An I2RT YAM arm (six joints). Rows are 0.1 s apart.
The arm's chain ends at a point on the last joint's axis. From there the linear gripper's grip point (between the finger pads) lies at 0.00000 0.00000 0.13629 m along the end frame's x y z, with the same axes.
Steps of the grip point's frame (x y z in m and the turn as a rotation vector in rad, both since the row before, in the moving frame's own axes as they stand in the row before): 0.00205 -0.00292 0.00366 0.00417 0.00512 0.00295; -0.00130 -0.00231 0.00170 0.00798 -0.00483 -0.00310; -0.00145 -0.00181 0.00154 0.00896 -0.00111 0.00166; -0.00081 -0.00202 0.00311 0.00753 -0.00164 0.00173; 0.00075 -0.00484 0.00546 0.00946 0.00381 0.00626; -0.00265 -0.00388 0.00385 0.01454 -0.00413 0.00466; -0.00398 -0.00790 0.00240 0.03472 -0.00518 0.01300; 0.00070 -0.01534 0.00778 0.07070 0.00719 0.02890
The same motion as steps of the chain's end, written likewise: 0.00135 -0.00235 0.00366 0.00417 0.00512 0.00295; -0.00064 -0.00122 0.00171 0.00798 -0.00483 -0.00310; -0.00130 -0.00059 0.00155 0.00896 -0.00111 0.00166; -0.00059 -0.00099 0.00311 0.00753 -0.00164 0.00173; 0.00023 -0.00355 0.00547 0.00946 0.00381 0.00626; -0.00209 -0.00190 0.00387 0.01454 -0.00413 0.00466; -0.00330 -0.00316 0.00248 0.03472 -0.00518 0.01300; -0.00042 -0.00573 0.00812 0.07070 0.00719 0.02890
